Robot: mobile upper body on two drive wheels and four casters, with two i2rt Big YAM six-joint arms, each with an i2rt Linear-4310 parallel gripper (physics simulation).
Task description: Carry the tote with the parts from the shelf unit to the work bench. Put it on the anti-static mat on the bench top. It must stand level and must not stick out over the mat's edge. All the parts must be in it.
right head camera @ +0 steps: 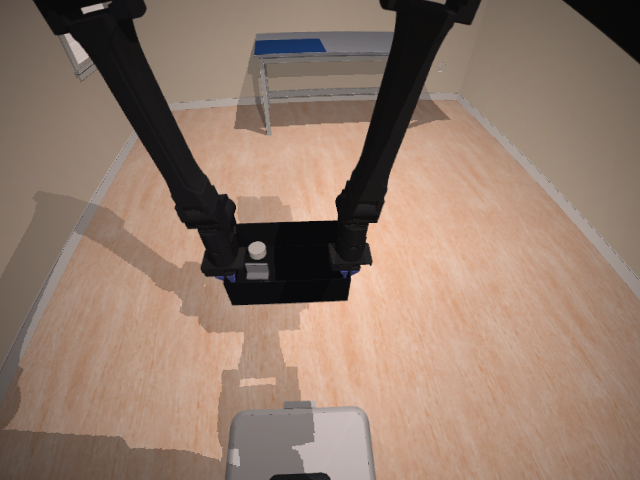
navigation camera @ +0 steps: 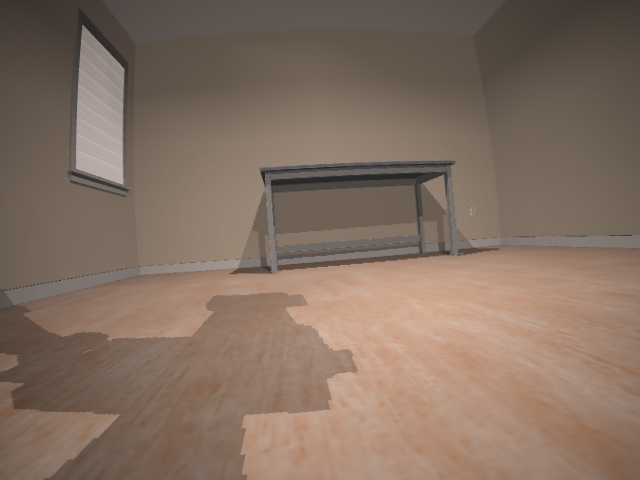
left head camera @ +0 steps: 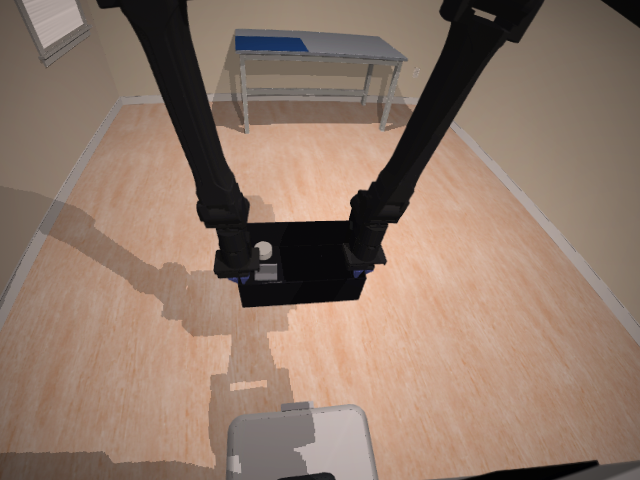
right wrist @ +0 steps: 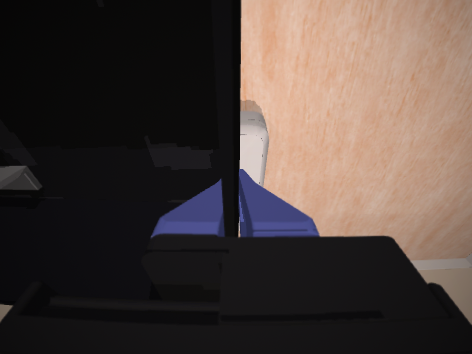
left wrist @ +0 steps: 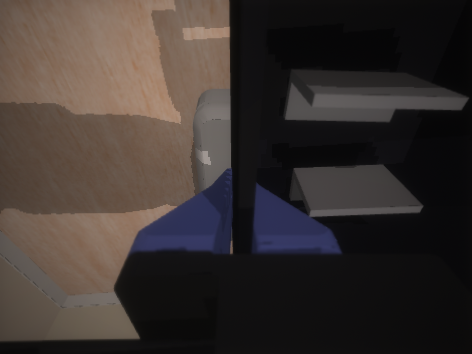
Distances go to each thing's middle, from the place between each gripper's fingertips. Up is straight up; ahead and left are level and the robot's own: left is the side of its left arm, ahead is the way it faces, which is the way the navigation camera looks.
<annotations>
I see the black tote (left head camera: 311, 268) 15 cm to the right of my left hand, 5 cm ahead of it and 2 cm above it.
I see my right gripper 40 mm short of the black tote, 150 mm to the right of it and 20 mm below it.
</annotations>
